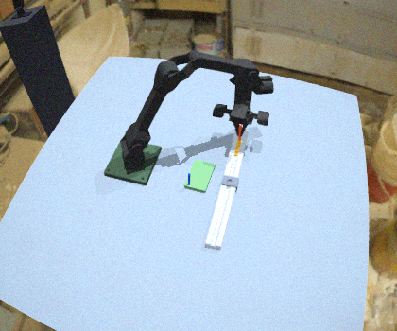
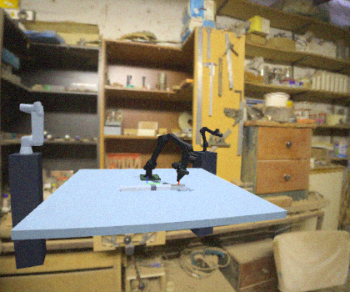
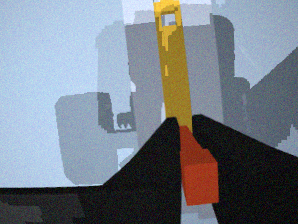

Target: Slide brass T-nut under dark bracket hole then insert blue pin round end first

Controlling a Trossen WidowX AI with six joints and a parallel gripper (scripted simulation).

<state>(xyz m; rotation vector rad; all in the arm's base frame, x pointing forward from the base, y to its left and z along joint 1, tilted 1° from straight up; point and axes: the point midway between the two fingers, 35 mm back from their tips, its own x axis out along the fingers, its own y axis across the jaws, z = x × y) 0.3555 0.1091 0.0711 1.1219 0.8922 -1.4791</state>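
Right now the blue pin is 160 mm behind my gripper tip, 180 mm to the right of it and 30 mm below it. The rest, counted from my gripper tip: aluminum rail (30 mm behind, 170 mm to the right, 30 mm below); green tray (140 mm behind, 160 mm to the right, 50 mm below).
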